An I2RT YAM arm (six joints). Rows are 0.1 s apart.
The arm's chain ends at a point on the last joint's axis. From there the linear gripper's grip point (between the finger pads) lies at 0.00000 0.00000 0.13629 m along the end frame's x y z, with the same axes.
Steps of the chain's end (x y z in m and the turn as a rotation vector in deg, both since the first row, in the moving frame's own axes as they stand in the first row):
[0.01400 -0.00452 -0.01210 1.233 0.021 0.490]
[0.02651 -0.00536 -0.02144 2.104 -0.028 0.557]
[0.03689 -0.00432 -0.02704 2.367 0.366 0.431]
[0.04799 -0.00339 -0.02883 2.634 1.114 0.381]
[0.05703 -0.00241 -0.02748 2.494 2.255 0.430]
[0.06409 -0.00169 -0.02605 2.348 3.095 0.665]
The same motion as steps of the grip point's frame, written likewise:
[0.01406 -0.00745 -0.01213 1.233 0.021 0.490]
[0.02647 -0.01036 -0.02153 2.104 -0.028 0.557]
[0.03778 -0.00995 -0.02716 2.367 0.366 0.431]
[0.05066 -0.00964 -0.02900 2.634 1.114 0.381]
[0.06241 -0.00832 -0.02771 2.494 2.255 0.430]
[0.07148 -0.00723 -0.02636 2.348 3.095 0.665]

